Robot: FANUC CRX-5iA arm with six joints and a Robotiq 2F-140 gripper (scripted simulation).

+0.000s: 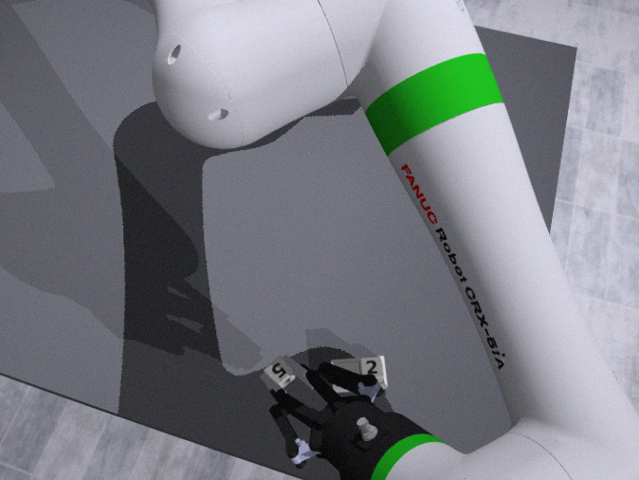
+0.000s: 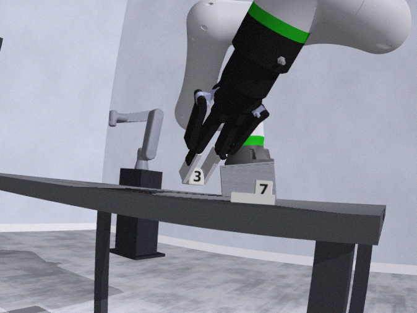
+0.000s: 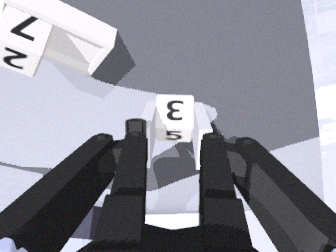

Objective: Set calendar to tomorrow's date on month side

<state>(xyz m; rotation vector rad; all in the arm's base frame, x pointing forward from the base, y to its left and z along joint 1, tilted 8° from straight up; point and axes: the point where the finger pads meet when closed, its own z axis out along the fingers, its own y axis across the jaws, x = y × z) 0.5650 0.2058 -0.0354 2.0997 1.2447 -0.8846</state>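
Now: the tray 80 mm to the left of my hand, 60 mm behind it and 50 mm below it. From my hand the other things lie so: cube: 20 mm to the right, 20 mm below, 10 mm behind.
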